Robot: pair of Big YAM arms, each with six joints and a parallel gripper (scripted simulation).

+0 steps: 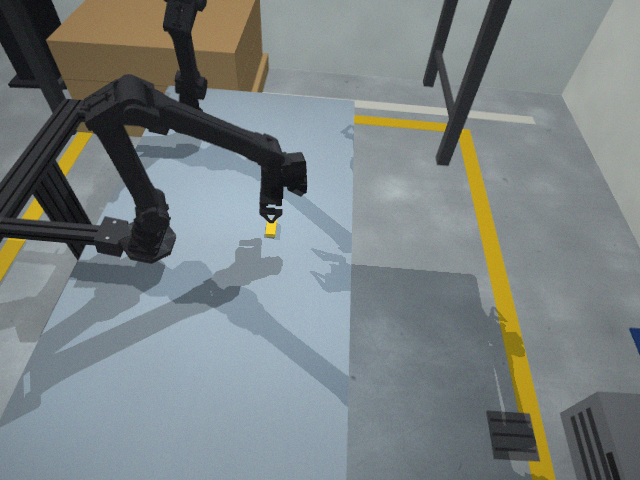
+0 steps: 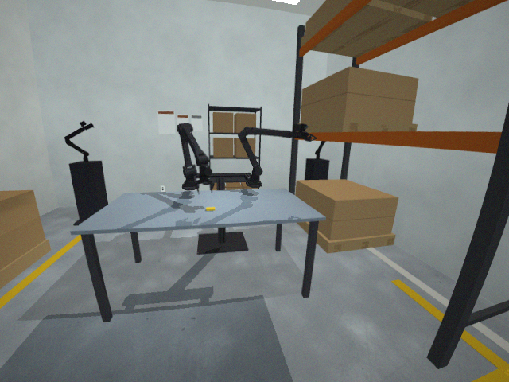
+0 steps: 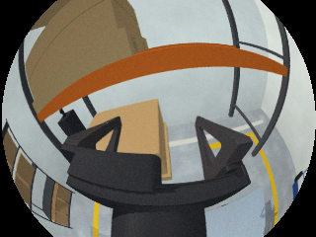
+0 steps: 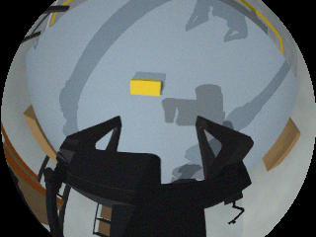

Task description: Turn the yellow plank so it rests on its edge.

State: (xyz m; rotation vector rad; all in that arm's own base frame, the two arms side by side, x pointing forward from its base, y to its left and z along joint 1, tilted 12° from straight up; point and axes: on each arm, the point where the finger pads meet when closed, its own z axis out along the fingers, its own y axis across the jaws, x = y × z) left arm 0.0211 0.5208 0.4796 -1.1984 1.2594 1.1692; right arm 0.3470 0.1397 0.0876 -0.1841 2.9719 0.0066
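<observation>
My right hand is 1 cm past the yellow plank, 4 cm to the right of it and 14 cm above it.
</observation>
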